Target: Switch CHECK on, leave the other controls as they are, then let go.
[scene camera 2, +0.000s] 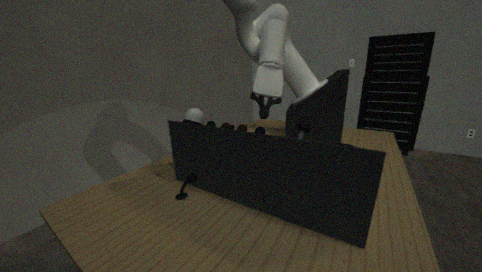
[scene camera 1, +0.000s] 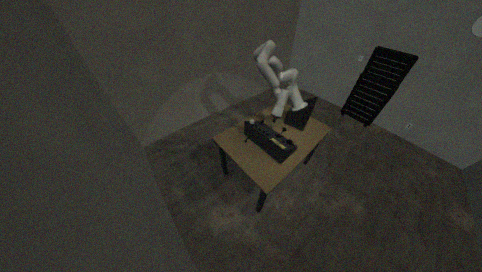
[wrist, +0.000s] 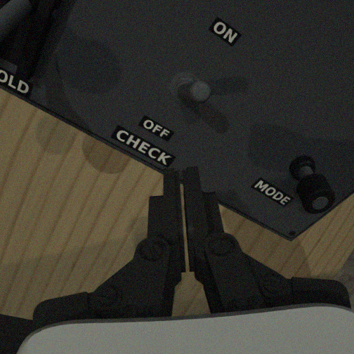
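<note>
The CHECK switch lever (wrist: 201,90) rises from its round base between the ON label (wrist: 225,31) and the OFF label (wrist: 156,128) on the dark control panel (scene camera 1: 263,143) (scene camera 2: 270,175) (wrist: 150,30). Its tip lies to the right of its base in the wrist view, away from OFF, and it appears tilted to the ON side. The CHECK label (wrist: 143,146) is beside OFF. My gripper (scene camera 1: 275,120) (scene camera 2: 263,117) (wrist: 181,190) is shut and empty. Its tips are beside the CHECK label near the panel's edge, apart from the lever.
The MODE control (wrist: 316,194) is at the right in the wrist view; another control (wrist: 14,19) is at upper left, by a partly cut-off label. A white ball (scene camera 1: 251,121) (scene camera 2: 194,116) tops the panel's far end. The panel stands on the wooden table (scene camera 1: 240,155) (scene camera 2: 140,210).
</note>
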